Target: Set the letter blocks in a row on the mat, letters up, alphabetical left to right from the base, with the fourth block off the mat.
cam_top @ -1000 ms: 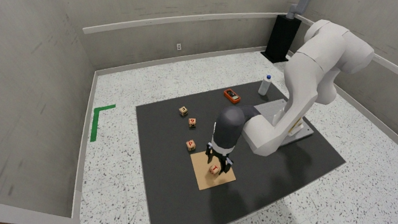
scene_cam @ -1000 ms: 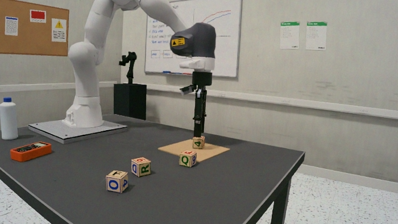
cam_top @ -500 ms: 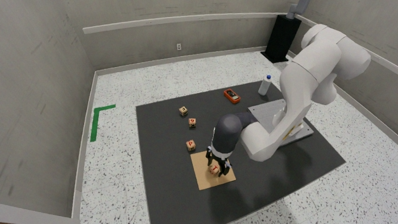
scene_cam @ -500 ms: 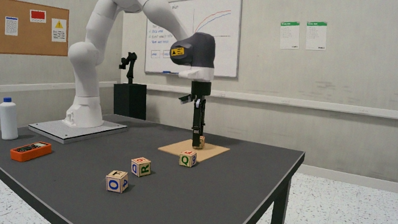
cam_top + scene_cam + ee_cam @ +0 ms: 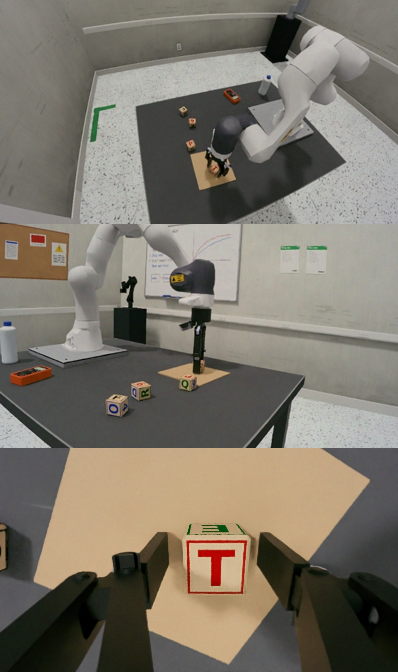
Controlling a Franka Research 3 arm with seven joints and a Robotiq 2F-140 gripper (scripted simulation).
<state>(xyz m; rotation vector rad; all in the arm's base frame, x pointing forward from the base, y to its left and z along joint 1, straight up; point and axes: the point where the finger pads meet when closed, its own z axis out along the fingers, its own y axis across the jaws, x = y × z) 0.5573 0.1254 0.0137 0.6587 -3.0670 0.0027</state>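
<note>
My gripper is now 10 mm above the T block. From my hand the other things lie so: tan mat: 40 mm below, 20 mm to the right; white bottle: 630 mm behind, 470 mm to the right, 40 mm above; orange meter: 490 mm to the right, 350 mm behind, 20 mm below.
</note>
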